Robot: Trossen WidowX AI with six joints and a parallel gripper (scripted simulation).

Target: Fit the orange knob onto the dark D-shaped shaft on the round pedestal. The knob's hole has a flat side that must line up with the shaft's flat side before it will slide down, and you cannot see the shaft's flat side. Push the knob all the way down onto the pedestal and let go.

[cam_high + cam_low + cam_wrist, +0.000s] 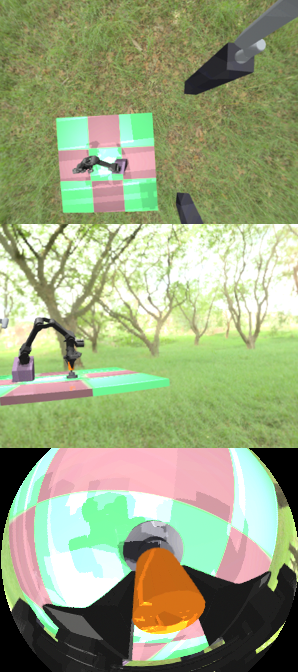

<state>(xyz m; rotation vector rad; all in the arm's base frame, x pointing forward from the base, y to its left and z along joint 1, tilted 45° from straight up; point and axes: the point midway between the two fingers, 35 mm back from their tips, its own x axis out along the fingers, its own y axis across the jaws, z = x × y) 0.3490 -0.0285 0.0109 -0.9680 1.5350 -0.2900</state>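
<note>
My gripper tip is 2 cm below the orange knob. From my gripper tip the other things lie so: dark pedestal: 4 cm below.
</note>
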